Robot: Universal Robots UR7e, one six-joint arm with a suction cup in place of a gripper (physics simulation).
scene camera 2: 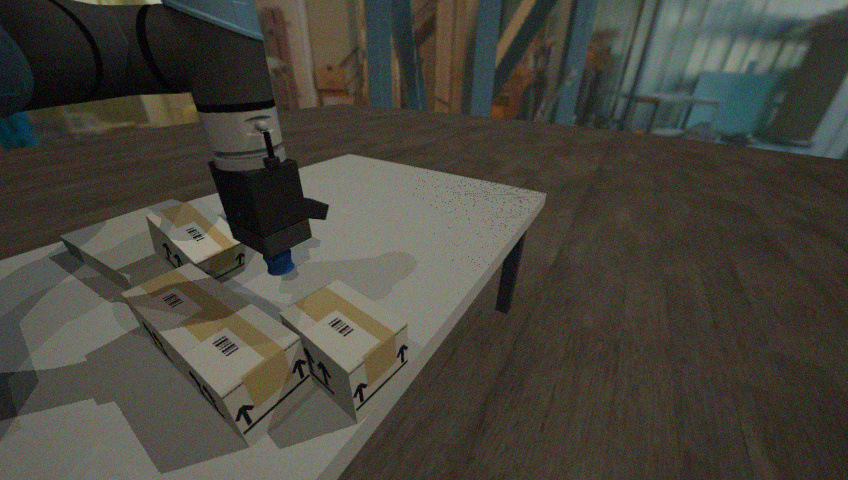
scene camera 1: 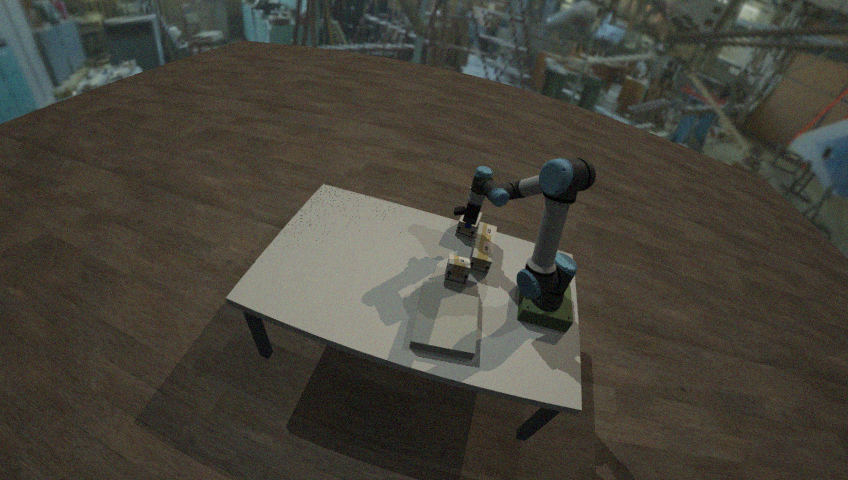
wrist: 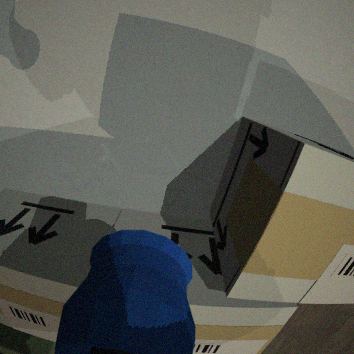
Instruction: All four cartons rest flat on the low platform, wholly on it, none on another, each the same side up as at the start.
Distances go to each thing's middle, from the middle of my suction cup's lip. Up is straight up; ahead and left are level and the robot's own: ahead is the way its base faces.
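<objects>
Low grey platform (scene camera 2: 121, 249): 48 cm to the left of my suction cup, 11 cm below, 2 cm behind.
</objects>
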